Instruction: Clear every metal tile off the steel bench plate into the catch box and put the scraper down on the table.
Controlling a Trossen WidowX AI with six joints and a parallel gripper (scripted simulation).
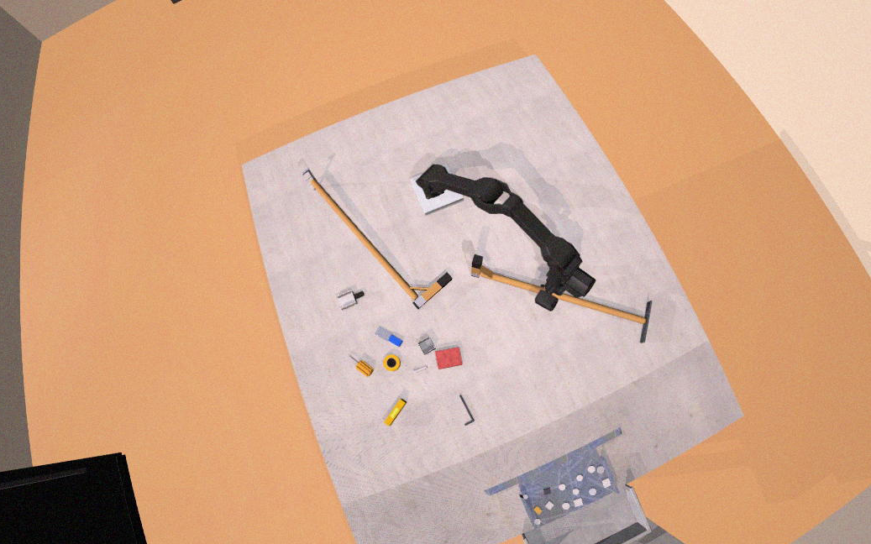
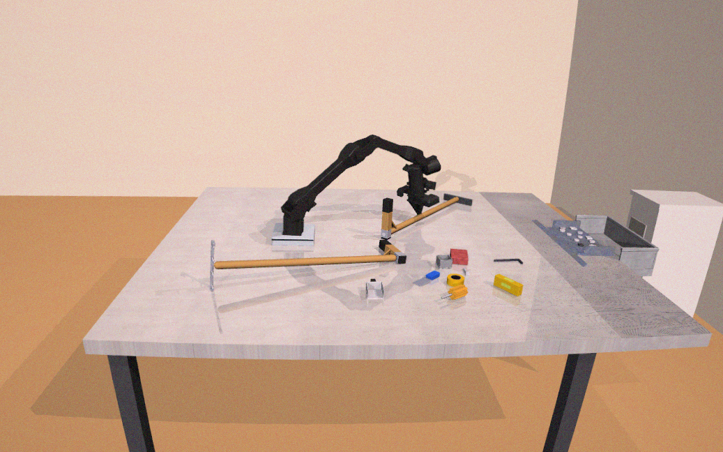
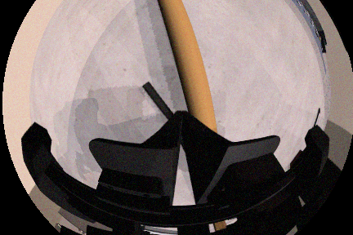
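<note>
Right now the long scraper is 2 cm ahead of my gripper tip and 5 cm above it. Round my gripper tip: grey box: 1 cm ahead, 45 cm to the right, 1 cm below; then hex key: 25 cm ahead, 41 cm to the right, 1 cm below; then red block: 7 cm ahead, 40 cm to the right.
</note>
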